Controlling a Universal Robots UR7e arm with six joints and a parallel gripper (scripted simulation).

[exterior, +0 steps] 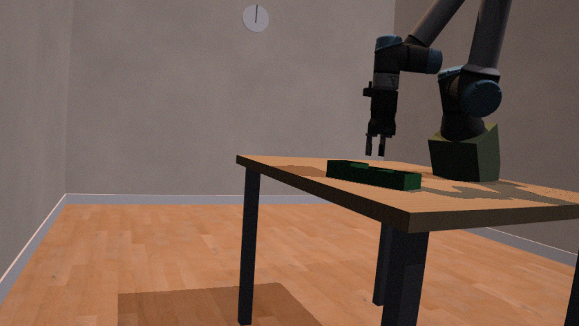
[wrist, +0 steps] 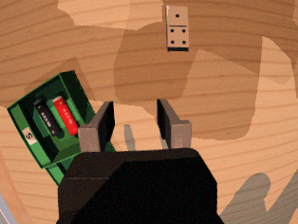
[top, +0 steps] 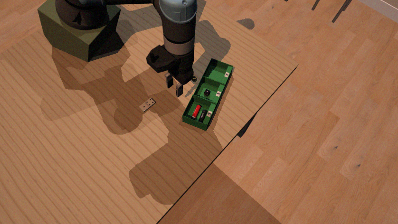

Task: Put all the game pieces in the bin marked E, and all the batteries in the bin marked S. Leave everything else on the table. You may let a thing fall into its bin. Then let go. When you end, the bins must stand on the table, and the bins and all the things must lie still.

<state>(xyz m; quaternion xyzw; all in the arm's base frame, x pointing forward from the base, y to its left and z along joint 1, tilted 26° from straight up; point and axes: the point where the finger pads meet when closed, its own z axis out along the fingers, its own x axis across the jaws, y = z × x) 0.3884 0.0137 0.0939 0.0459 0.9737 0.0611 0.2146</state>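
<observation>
Now: the domino 60 mm behind my hand, 80 mm to the right of it and 80 mm below it. Also, from my hand: red battery (90 mm ahead, 10 mm to the left, 70 mm below); green three-compartment bin (70 mm ahead, 90 mm to the left, 60 mm below); black die (60 mm ahead, 90 mm to the left, 70 mm below).
</observation>
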